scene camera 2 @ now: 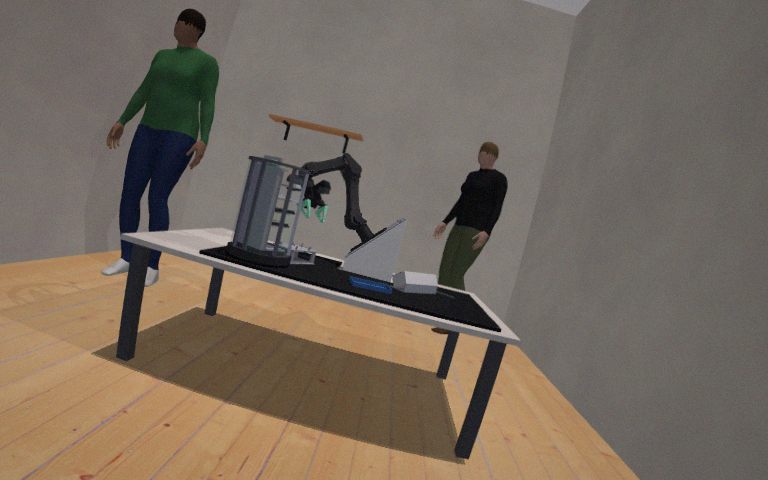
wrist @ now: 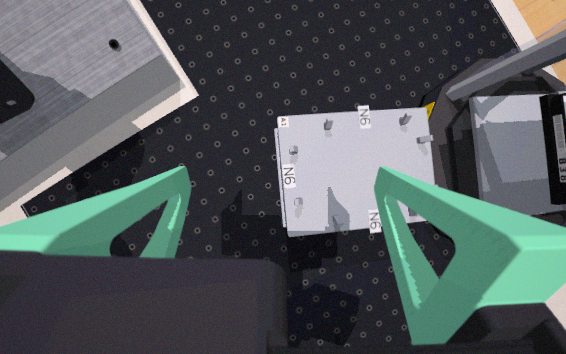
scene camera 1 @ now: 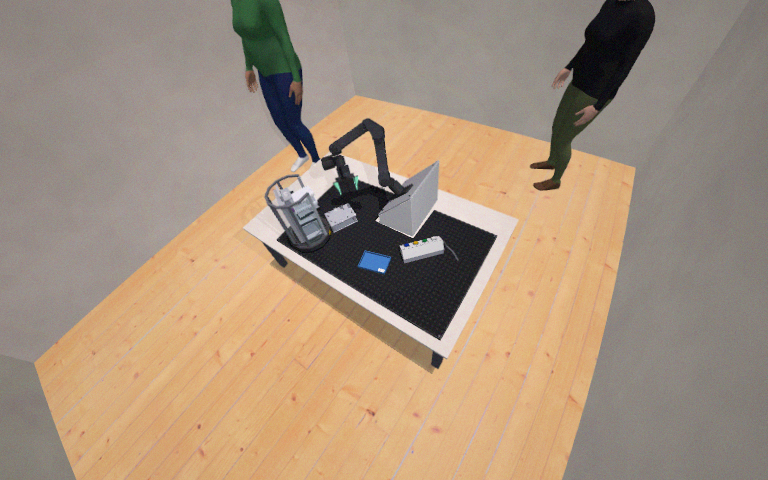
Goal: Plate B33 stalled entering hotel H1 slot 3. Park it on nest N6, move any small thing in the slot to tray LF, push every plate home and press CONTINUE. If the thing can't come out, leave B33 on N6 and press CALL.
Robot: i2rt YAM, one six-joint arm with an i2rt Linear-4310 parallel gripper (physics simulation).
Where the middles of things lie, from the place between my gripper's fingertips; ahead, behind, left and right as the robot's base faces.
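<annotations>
The round plate rack (scene camera 2: 272,194) is what I measure my gripper from: I find the gripper 280 mm short of the rack and 120 mm to the left of it, and it is also 10 mm below it.
</annotations>
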